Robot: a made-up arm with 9 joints. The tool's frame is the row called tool. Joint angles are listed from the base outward.
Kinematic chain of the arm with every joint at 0, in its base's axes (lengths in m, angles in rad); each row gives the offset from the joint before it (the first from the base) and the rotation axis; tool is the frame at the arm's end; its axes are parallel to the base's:
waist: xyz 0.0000 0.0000 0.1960 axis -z
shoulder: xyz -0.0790 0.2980 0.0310 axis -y
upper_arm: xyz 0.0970 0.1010 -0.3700 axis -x
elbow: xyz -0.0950 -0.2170 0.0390 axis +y
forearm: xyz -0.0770 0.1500 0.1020 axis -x
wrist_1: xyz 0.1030 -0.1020 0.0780 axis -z
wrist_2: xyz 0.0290 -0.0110 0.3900 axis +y
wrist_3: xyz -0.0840 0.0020 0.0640 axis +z
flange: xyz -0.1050 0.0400 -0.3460 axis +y
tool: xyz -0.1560 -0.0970 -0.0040
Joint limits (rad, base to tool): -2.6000..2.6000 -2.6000..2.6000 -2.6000..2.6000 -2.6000..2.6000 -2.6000..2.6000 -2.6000..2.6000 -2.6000..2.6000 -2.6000..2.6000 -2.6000..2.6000
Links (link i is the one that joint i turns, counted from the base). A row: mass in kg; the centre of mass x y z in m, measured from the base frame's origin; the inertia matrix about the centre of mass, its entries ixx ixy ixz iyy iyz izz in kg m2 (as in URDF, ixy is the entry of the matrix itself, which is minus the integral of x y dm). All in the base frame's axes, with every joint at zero. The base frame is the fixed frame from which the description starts. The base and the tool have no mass.
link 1: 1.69; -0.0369 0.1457 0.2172; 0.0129 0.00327 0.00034 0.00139 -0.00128 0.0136
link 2: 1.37; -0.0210 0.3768 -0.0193; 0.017 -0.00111 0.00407 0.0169 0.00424 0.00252
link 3: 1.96; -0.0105 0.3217 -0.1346; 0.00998 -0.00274 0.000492 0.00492 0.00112 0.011
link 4: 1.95; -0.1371 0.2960 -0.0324; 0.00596 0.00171 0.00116 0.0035 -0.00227 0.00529
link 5: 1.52; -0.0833 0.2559 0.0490; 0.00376 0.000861 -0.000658 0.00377 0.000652 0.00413
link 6: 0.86; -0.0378 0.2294 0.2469; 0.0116 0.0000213 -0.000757 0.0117 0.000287 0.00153
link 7: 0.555; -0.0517 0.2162 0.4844; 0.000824 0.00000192 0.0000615 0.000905 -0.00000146 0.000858
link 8: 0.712; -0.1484 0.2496 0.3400; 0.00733 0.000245 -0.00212 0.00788 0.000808 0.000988
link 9: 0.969; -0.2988 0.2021 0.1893; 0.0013 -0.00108 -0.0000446 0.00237 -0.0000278 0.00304
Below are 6 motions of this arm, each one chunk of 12 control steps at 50 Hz.
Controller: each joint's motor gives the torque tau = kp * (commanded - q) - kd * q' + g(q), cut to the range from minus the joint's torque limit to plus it. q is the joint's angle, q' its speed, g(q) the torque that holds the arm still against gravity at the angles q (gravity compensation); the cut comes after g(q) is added. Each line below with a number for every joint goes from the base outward.
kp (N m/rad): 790 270 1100 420 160 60 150 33 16
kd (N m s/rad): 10 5.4 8.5 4.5 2 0.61 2.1 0.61 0.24
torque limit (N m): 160 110 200 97 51 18 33 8.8 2.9
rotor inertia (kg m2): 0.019 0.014 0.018 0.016 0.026 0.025 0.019 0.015 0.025
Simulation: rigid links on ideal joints. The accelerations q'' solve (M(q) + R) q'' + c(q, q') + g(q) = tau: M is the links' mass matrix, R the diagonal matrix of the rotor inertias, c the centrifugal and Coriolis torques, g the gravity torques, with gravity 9.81 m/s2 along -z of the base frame. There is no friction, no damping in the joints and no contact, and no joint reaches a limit. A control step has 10 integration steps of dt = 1/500 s. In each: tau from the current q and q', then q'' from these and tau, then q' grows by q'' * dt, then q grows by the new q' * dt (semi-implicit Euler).
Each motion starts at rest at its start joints. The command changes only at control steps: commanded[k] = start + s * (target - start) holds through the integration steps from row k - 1 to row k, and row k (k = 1, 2, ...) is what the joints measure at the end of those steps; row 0 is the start. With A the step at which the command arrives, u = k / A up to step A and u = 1 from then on. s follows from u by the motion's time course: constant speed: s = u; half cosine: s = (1 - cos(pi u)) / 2; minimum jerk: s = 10 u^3 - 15 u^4 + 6 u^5; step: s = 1 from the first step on.
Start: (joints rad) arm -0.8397 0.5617 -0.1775 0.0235 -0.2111 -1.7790 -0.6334 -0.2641 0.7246
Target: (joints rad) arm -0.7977 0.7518 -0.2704 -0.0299 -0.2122 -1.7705 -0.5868 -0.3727 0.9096
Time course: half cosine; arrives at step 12
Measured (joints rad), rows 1 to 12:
1: -0.8398 0.5620 -0.1786 0.0234 -0.2097 -1.7789 -0.6335 -0.2644 0.7249
2: -0.8400 0.5636 -0.1824 0.0225 -0.2057 -1.7786 -0.6337 -0.2660 0.7268
3: -0.8396 0.5676 -0.1888 0.0201 -0.1999 -1.7780 -0.6332 -0.2705 0.7321
4: -0.8383 0.5753 -0.1974 0.0153 -0.1942 -1.7770 -0.6312 -0.2792 0.7428
5: -0.8357 0.5879 -0.2080 0.0080 -0.1899 -1.7756 -0.6271 -0.2930 0.7604
6: -0.8315 0.6061 -0.2200 -0.0015 -0.1881 -1.7737 -0.6210 -0.3116 0.7853
7: -0.8256 0.6297 -0.2328 -0.0123 -0.1896 -1.7717 -0.6132 -0.3335 0.8167
8: -0.8182 0.6578 -0.2454 -0.0230 -0.1946 -1.7696 -0.6043 -0.3562 0.8520
9: -0.8098 0.6888 -0.2572 -0.0324 -0.2028 -1.7679 -0.5955 -0.3763 0.8874
10: -0.8010 0.7205 -0.2670 -0.0391 -0.2135 -1.7670 -0.5879 -0.3908 0.9185
11: -0.7926 0.7506 -0.2743 -0.0422 -0.2256 -1.7671 -0.5820 -0.3971 0.9408
12: -0.7856 0.7765 -0.2782 -0.0411 -0.2379 -1.7684 -0.5781 -0.3943 0.9514

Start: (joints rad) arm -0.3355 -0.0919 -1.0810 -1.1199 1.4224 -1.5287 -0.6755 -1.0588 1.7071
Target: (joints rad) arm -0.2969 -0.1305 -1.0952 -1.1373 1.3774 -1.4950 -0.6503 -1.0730 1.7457
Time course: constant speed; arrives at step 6
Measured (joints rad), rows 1 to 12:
1: -0.3328 -0.0940 -1.0828 -1.1208 1.4195 -1.5269 -0.6736 -1.0591 1.7081
2: -0.3261 -0.0993 -1.0862 -1.1230 1.4117 -1.5216 -0.6691 -1.0600 1.7113
3: -0.3176 -0.1061 -1.0892 -1.1262 1.4012 -1.5136 -0.6634 -1.0618 1.7171
4: -0.3097 -0.1127 -1.0915 -1.1304 1.3908 -1.5051 -0.6582 -1.0646 1.7251
5: -0.3029 -0.1187 -1.0934 -1.1350 1.3822 -1.4981 -0.6540 -1.0681 1.7340
6: -0.2968 -0.1245 -1.0955 -1.1389 1.3749 -1.4930 -0.6505 -1.0720 1.7428
7: -0.2932 -0.1285 -1.0959 -1.1411 1.3710 -1.4906 -0.6489 -1.0752 1.7499
8: -0.2933 -0.1299 -1.0950 -1.1414 1.3721 -1.4916 -0.6495 -1.0770 1.7539
9: -0.2952 -0.1300 -1.0945 -1.1401 1.3764 -1.4942 -0.6508 -1.0774 1.7548
10: -0.2968 -0.1303 -1.0947 -1.1379 1.3805 -1.4964 -0.6517 -1.0762 1.7534
11: -0.2973 -0.1313 -1.0951 -1.1358 1.3826 -1.4968 -0.6518 -1.0744 1.7511
12: -0.2971 -0.1327 -1.0954 -1.1347 1.3829 -1.4957 -0.6512 -1.0726 1.7490

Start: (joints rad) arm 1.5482 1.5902 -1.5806 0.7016 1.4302 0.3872 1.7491 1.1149 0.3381
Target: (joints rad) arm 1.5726 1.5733 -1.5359 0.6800 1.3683 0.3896 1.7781 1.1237 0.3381
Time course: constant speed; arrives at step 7
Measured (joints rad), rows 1 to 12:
1: 1.5483 1.5903 -1.5759 0.6987 1.4262 0.3866 1.7480 1.1183 0.3380
2: 1.5491 1.5905 -1.5678 0.6937 1.4189 0.3873 1.7494 1.1253 0.3373
3: 1.5511 1.5904 -1.5606 0.6897 1.4114 0.3906 1.7544 1.1310 0.3360
4: 1.5545 1.5898 -1.5543 0.6869 1.4036 0.3949 1.7601 1.1325 0.3340
5: 1.5591 1.5888 -1.5478 0.6845 1.3949 0.3983 1.7651 1.1303 0.3319
6: 1.5646 1.5871 -1.5410 0.6819 1.3857 0.3996 1.7701 1.1266 0.3300
7: 1.5707 1.5849 -1.5342 0.6791 1.3764 0.3989 1.7756 1.1228 0.3287
8: 1.5765 1.5818 -1.5324 0.6792 1.3715 0.3976 1.7822 1.1162 0.3285
9: 1.5812 1.5780 -1.5340 0.6815 1.3698 0.3948 1.7859 1.1073 0.3297
10: 1.5840 1.5738 -1.5346 0.6833 1.3681 0.3899 1.7859 1.1012 0.3329
11: 1.5845 1.5697 -1.5343 0.6838 1.3665 0.3845 1.7853 1.1007 0.3379
12: 1.5831 1.5658 -1.5343 0.6837 1.3657 0.3806 1.7852 1.1045 0.3439

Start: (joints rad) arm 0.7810 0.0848 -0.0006 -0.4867 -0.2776 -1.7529 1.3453 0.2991 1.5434
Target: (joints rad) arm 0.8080 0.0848 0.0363 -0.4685 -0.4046 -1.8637 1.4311 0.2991 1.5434
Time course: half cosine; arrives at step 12
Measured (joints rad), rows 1 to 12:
1: 0.7812 0.0847 0.0001 -0.4870 -0.2787 -1.7532 1.3461 0.2989 1.5436
2: 0.7820 0.0841 0.0022 -0.4877 -0.2826 -1.7547 1.3494 0.2980 1.5443
3: 0.7835 0.0833 0.0055 -0.4885 -0.2895 -1.7590 1.3562 0.2958 1.5456
4: 0.7859 0.0826 0.0096 -0.4890 -0.2992 -1.7670 1.3662 0.2926 1.5472
5: 0.7889 0.0823 0.0144 -0.4886 -0.3112 -1.7789 1.3784 0.2892 1.5482
6: 0.7925 0.0826 0.0195 -0.4871 -0.3252 -1.7943 1.3913 0.2868 1.5481
7: 0.7965 0.0834 0.0246 -0.4841 -0.3402 -1.8124 1.4037 0.2864 1.5464
8: 0.8008 0.0846 0.0294 -0.4799 -0.3557 -1.8316 1.4146 0.2884 1.5433
9: 0.8049 0.0861 0.0334 -0.4745 -0.3706 -1.8504 1.4232 0.2928 1.5395
10: 0.8085 0.0876 0.0365 -0.4684 -0.3841 -1.8669 1.4291 0.2988 1.5356
11: 0.8112 0.0889 0.0382 -0.4624 -0.3953 -1.8797 1.4318 0.3057 1.5324
12: 0.8127 0.0896 0.0385 -0.4572 -0.4035 -1.8874 1.4312 0.3125 1.5305

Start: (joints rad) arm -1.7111 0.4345 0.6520 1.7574 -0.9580 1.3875 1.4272 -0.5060 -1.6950
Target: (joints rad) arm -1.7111 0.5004 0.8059 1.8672 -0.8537 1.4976 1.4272 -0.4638 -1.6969
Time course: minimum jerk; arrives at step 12
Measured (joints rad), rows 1 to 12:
1: -1.7111 0.4345 0.6526 1.7581 -0.9578 1.3871 1.4273 -0.5058 -1.6951
2: -1.7111 0.4345 0.6564 1.7623 -0.9567 1.3850 1.4276 -0.5043 -1.6956
3: -1.7110 0.4348 0.6659 1.7712 -0.9539 1.3829 1.4284 -0.5008 -1.6969
4: -1.7110 0.4361 0.6819 1.7842 -0.9487 1.3853 1.4291 -0.4954 -1.6993
5: -1.7117 0.4398 0.7038 1.7995 -0.9407 1.3965 1.4295 -0.4888 -1.7025
6: -1.7132 0.4468 0.7294 1.8152 -0.9296 1.4182 1.4289 -0.4824 -1.7060
7: -1.7151 0.4570 0.7558 1.8298 -0.9153 1.4483 1.4274 -0.4776 -1.7088
8: -1.7169 0.4697 0.7796 1.8418 -0.8984 1.4817 1.4253 -0.4750 -1.7102
9: -1.7177 0.4833 0.7978 1.8508 -0.8806 1.5119 1.4234 -0.4745 -1.7096
10: -1.7169 0.4962 0.8086 1.8567 -0.8637 1.5331 1.4226 -0.4753 -1.7066
11: -1.7144 0.5066 0.8118 1.8603 -0.8494 1.5416 1.4232 -0.4760 -1.7011
12: -1.7104 0.5137 0.8097 1.8629 -0.8384 1.5365 1.4250 -0.4750 -1.6936

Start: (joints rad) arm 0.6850 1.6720 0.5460 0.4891 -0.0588 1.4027 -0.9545 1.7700 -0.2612
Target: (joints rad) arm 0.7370 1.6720 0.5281 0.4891 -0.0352 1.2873 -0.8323 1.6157 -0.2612
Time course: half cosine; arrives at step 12
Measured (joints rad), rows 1 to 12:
1: 0.6851 1.6721 0.5457 0.4890 -0.0585 1.4024 -0.9540 1.7700 -0.2610
2: 0.6854 1.6724 0.5449 0.4887 -0.0574 1.4004 -0.9516 1.7695 -0.2602
3: 0.6866 1.6732 0.5435 0.4881 -0.0555 1.3949 -0.9460 1.7671 -0.2585
4: 0.6890 1.6747 0.5418 0.4874 -0.0529 1.3842 -0.9366 1.7610 -0.2558
5: 0.6932 1.6767 0.5396 0.4867 -0.0500 1.3681 -0.9236 1.7495 -0.2529
6: 0.6991 1.6789 0.5372 0.4864 -0.0469 1.3478 -0.9075 1.7320 -0.2509
7: 0.7068 1.6807 0.5347 0.4866 -0.0441 1.3254 -0.8896 1.7093 -0.2508
8: 0.7158 1.6814 0.5321 0.4875 -0.0418 1.3040 -0.8713 1.6830 -0.2535
9: 0.7254 1.6807 0.5298 0.4889 -0.0403 1.2864 -0.8541 1.6553 -0.2592
10: 0.7347 1.6781 0.5280 0.4906 -0.0395 1.2748 -0.8394 1.6285 -0.2671
11: 0.7429 1.6740 0.5268 0.4921 -0.0392 1.2702 -0.8282 1.6049 -0.2760
12: 0.7492 1.6687 0.5264 0.4932 -0.0392 1.2726 -0.8213 1.5864 -0.2840

